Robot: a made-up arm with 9 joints.
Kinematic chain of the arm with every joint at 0, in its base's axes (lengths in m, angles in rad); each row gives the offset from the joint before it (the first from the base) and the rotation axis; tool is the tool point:
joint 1: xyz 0 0 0.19 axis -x
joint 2: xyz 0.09 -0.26 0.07 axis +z
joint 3: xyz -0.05 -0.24 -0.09 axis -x
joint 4: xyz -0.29 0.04 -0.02 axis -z
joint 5: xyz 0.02 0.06 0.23 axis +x
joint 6: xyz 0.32 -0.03 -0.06 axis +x
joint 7: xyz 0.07 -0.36 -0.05 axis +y
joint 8: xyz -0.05 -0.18 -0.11 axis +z
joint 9: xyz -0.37 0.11 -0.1 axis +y
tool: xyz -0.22 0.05 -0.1
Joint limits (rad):
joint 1: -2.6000..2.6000
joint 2: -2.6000..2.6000
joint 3: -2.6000..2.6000
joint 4: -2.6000..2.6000
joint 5: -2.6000..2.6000
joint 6: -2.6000..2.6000
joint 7: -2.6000..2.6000
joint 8: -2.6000..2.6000
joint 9: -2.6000..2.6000
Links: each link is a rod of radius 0.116 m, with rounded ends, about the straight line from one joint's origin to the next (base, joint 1, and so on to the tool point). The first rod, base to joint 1, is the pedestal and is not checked.
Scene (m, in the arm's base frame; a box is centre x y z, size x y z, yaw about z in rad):
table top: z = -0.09
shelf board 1: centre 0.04 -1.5 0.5 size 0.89 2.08 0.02 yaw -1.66
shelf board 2: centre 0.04 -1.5 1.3 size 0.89 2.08 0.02 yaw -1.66
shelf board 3: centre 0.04 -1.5 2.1 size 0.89 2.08 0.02 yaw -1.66
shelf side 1: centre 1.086 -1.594 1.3 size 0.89 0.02 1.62 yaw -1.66
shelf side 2: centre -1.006 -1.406 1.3 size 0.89 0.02 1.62 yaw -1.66
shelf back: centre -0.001 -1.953 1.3 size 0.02 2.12 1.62 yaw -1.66
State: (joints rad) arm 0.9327 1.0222 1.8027 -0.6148 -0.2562 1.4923 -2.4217 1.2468 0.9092
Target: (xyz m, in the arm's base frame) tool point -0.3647 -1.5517 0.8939
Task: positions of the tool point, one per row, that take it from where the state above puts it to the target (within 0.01 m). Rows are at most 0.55 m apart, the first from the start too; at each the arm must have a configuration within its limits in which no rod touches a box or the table.
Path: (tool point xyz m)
1: 1.0291 -0.9230 0.7264
2: 0.5488 -1.0549 0.9416
3: 0.0572 -0.9105 1.0167
4: -0.2826 -0.6343 0.8939
5: -0.3084 -0.8940 0.9513
6: -0.3235 -1.1449 0.9696
7: -0.3391 -1.3692 0.9492
8: -0.3647 -1.5517 0.8938

